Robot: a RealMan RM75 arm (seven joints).
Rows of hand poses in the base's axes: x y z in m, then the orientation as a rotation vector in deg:
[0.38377 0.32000 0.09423 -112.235 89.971 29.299]
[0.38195 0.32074 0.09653 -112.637 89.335 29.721]
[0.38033 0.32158 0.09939 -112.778 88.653 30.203]
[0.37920 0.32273 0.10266 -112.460 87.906 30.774]
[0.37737 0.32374 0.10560 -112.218 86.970 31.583]
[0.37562 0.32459 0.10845 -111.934 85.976 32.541]
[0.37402 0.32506 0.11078 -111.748 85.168 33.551]
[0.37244 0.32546 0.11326 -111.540 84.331 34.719]
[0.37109 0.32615 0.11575 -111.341 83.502 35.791]
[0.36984 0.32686 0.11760 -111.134 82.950 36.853]
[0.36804 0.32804 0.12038 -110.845 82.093 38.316]
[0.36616 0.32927 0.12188 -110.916 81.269 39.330]
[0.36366 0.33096 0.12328 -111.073 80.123 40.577]
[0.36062 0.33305 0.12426 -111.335 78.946 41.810]
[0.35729 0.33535 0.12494 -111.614 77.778 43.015]
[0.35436 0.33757 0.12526 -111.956 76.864 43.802]
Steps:
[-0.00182 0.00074 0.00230 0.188 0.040 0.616]
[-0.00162 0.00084 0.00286 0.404 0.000 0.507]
[-0.00113 0.00115 0.00327 0.775 -0.072 0.305]
[-0.00183 0.00101 0.00294 0.891 0.009 0.497]
[-0.00175 0.00085 0.00285 0.991 0.076 0.544]
[-0.00160 0.00047 0.00233 0.838 0.229 0.533]
[-0.00158 0.00040 0.00248 0.908 0.322 0.581]
[-0.00135 0.00069 0.00249 0.865 0.271 0.560]
[-0.00125 0.00071 0.00185 0.718 0.406 0.432]
[-0.00180 0.00118 0.00278 1.034 0.520 0.641]
[-0.00188 0.00123 0.00150 0.644 0.293 0.704]
[-0.00250 0.00169 0.00140 0.804 0.314 0.969]
[-0.00304 0.00209 0.00098 0.733 0.312 1.044]
[-0.00333 0.00230 0.00068 0.698 0.308 1.047]
[-0.00293 0.00222 0.00032 0.418 0.152 0.844]

